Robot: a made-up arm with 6 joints.
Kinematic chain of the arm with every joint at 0, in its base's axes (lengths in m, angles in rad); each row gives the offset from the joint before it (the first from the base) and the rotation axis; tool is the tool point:
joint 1: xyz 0 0 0.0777 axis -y
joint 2: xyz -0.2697 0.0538 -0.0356 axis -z
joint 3: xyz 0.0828 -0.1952 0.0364 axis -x
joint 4: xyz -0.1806 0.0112 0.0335 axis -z
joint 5: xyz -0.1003 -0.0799 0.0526 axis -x
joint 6: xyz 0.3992 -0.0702 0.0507 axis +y
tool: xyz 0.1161 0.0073 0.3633
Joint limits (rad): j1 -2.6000..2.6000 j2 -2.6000..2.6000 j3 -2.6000..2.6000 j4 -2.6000..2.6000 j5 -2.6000..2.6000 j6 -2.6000..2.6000
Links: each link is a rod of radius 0.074 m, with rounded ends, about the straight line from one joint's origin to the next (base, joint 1, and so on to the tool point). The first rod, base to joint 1, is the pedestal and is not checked.
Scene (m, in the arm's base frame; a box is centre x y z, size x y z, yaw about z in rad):
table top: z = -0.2
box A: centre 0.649 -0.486 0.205 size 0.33 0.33 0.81 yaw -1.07
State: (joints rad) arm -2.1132 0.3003 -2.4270 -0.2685 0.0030 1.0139
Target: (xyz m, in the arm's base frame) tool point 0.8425 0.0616 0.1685
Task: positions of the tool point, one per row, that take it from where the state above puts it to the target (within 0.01 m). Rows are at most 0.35 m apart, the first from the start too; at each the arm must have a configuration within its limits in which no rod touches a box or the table.
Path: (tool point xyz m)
1: 0.0169 -0.6719 0.1539
2: 0.1458 -0.6967 0.4497
3: 0.1154 -0.5749 0.7507
4: -0.0266 -0.3652 0.9375
5: -0.1825 -0.1464 0.9751
6: -0.2823 0.0114 0.9081
7: 0.0102 -0.0388 0.9200
8: 0.2862 -0.0475 0.8306
9: 0.5018 -0.0172 0.6698
10: 0.6407 0.0404 0.4828
11: 0.7156 0.1068 0.3088
12: 0.7612 0.1030 0.2707
13: 0.8040 0.0881 0.2241
14: 0.8425 0.0616 0.1685

